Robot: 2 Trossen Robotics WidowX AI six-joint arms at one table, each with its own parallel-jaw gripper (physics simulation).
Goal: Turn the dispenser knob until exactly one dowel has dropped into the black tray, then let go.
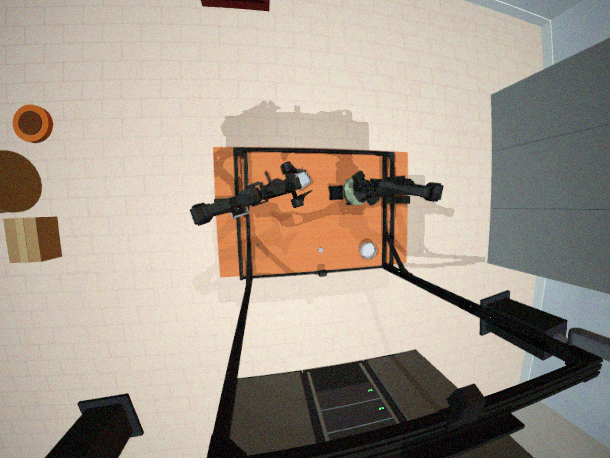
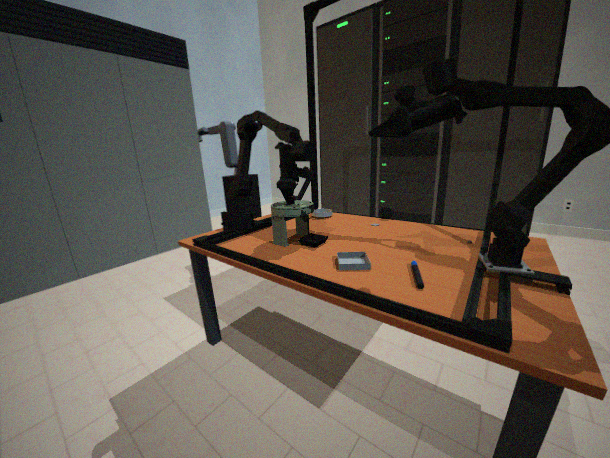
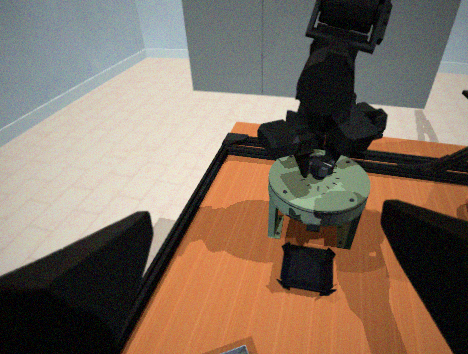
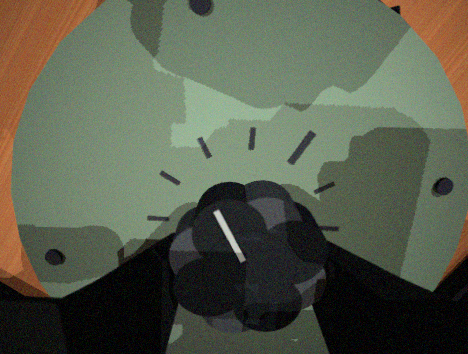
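Where they show: left gripper, fingertip midpoint: [image 1: 309, 180] [image 2: 371, 134] [image 3: 265, 217]; right gripper, fingertip midpoint: [image 2: 289, 203]; left arm's base, origin of the base link: [image 1: 237, 207] [image 2: 504, 262]; right arm's base, origin of the base link: [image 1: 398, 184] [image 2: 237, 212].
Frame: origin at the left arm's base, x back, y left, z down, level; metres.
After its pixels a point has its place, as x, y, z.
The green round dispenser [image 3: 318, 204] @(-0.595, -0.093, -0.113) [image 2: 291, 209] @(-0.630, -0.034, -0.109) [image 1: 351, 194] @(-0.616, -0.117, -0.113) [image 4: 232, 70] @(-0.616, -0.129, -0.113) stands on legs near one end of the orange table [image 3: 225, 281] @(-0.565, 0.051, 0.032). Its dark lobed knob [image 4: 243, 253] @(-0.657, -0.112, -0.142) [image 3: 321, 168] @(-0.644, -0.105, -0.142) sits on top, with its white pointer line aimed up and to the left among the tick marks. My right gripper [image 4: 243, 246] @(-0.670, -0.105, -0.114) [image 3: 315, 173] @(-0.670, -0.105, -0.114) [image 2: 289, 197] @(-0.670, -0.105, -0.114) [image 1: 359, 191] @(-0.670, -0.105, -0.114) comes down from above and is shut on the knob. The black tray [image 3: 307, 268] @(-0.585, -0.092, 0.030) [image 2: 313, 239] @(-0.585, -0.121, 0.027) [image 1: 335, 192] @(-0.578, -0.085, 0.030) lies on the table just beside the dispenser, and I see no dowel in it. My left gripper [image 1: 303, 196] [image 2: 378, 131] @(-0.357, 0.007, -0.336) is open and empty, high above the table's middle.
A small grey tray [image 2: 353, 261] @(-0.397, 0.034, 0.031) and a blue-capped black marker [image 2: 417, 274] @(-0.217, 0.102, 0.016) lie near the table's front edge. A grey disc [image 2: 322, 212] @(-0.689, -0.550, 0.022) [image 1: 368, 250] @(-0.684, -0.502, 0.022) and a tiny grey piece [image 2: 374, 224] @(-0.387, -0.393, 0.029) [image 1: 320, 250] @(-0.383, -0.397, 0.029) lie farther back. A black frame rail [image 2: 367, 297] @(-0.321, 0.255, 0.012) runs round the table.
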